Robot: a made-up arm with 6 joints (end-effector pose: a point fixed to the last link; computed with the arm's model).
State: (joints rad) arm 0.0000 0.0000 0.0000 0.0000 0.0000 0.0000
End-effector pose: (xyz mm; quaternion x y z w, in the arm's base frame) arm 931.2 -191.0 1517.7 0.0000 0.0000 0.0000 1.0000
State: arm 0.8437 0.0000 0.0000 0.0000 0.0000 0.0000
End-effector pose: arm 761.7 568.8 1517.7 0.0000 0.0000 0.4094 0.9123
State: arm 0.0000 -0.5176 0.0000 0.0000 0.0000 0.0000
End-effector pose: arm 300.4 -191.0 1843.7 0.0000 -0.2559 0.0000 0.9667
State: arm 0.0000 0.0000 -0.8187 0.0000 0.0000 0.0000
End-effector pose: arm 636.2 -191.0 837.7 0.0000 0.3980 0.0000 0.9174
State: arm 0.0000 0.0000 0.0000 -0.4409 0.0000 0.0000
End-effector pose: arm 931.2 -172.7 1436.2 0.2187 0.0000 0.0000 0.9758
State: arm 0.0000 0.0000 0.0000 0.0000 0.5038 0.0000
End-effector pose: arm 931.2 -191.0 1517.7 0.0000 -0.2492 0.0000 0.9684
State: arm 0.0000 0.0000 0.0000 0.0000 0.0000 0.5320
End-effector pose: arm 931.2 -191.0 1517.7 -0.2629 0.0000 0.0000 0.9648
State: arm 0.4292 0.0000 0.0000 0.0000 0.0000 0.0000
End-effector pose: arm 926.2 213.8 1517.7 0.0000 0.0000 0.2130 0.9771
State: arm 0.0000 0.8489 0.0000 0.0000 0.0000 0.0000
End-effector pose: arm 1387.2 -191.0 470.0 0.0000 0.4118 0.0000 0.9113
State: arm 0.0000 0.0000 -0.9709 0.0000 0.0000 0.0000
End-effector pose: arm 525.7 -191.0 749.1 0.0000 0.4666 0.0000 0.8845
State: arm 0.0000 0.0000 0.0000 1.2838 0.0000 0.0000
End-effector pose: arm 931.2 -54.1 1700.9 -0.5987 0.0000 0.0000 0.8010
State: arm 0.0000 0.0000 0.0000 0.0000 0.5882 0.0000
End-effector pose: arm 931.2 -191.0 1517.7 0.0000 -0.2899 0.0000 0.9571
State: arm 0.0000 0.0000 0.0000 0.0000 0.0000 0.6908
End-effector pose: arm 931.2 -191.0 1517.7 -0.3386 0.0000 0.0000 0.9409
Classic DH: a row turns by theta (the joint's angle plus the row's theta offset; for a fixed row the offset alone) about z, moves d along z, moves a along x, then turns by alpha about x. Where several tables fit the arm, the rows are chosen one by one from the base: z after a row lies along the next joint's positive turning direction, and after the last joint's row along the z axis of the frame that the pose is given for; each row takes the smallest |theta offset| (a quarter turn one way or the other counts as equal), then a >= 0, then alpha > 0; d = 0 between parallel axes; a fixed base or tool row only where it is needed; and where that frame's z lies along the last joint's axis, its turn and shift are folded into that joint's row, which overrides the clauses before.
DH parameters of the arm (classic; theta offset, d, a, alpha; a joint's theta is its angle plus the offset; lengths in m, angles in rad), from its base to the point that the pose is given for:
joint 1: 0 0.4893 0 -1.5708
joint 2: -1.5708 0 1.0284 3.1416
joint 3: 0 0 0 -1.5708
joint 4: 0 -0.9312 0 1.5708
joint 5: 0 0.191 0 -1.5708
joint 6: 1.5708 0 0 1.5708
tool (fixed): -1.5708 0 0 0

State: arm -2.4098 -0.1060 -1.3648 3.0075 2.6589 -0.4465
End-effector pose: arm -23.3 -275.4 633.5 0.2874 -0.2963 0.3570 0.8379
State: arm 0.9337 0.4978 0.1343 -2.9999 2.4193 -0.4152
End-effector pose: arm 652.2 1199.1 1036.6 0.2800 -0.1518 -0.8469 0.4258
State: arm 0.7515 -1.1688 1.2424 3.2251 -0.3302 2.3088
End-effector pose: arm -1320.5 -973.4 1524.8 0.3907 -0.8242 0.4076 0.0436
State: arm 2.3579 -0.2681 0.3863 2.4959 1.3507 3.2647
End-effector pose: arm -388.5 171.8 2139.0 -0.2391 0.2239 0.9416 0.0787
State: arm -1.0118 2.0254 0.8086 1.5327 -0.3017 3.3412
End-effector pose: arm 750.0 -1212.6 -769.6 0.5723 0.0879 -0.7302 0.3627
